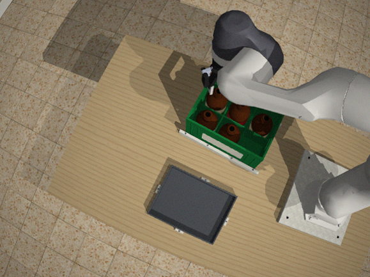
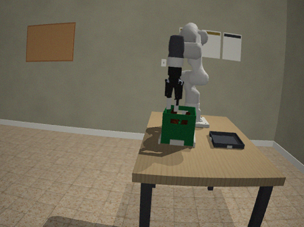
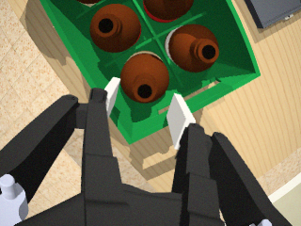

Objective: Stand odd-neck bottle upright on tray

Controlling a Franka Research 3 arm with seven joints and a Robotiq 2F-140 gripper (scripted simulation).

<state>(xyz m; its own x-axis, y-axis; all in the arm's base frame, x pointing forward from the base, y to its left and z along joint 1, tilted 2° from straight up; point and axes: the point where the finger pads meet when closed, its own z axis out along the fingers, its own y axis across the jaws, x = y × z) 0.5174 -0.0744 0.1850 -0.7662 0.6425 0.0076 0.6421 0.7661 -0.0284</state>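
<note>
The green crate lies 130 mm below my hand, 90 mm behind it and 40 mm to the left of it. Round my hand: glass bottle (130 mm below, 100 mm behind, 80 mm to the left); then dark grey tray (340 mm to the left, 200 mm below, 130 mm behind).
</note>
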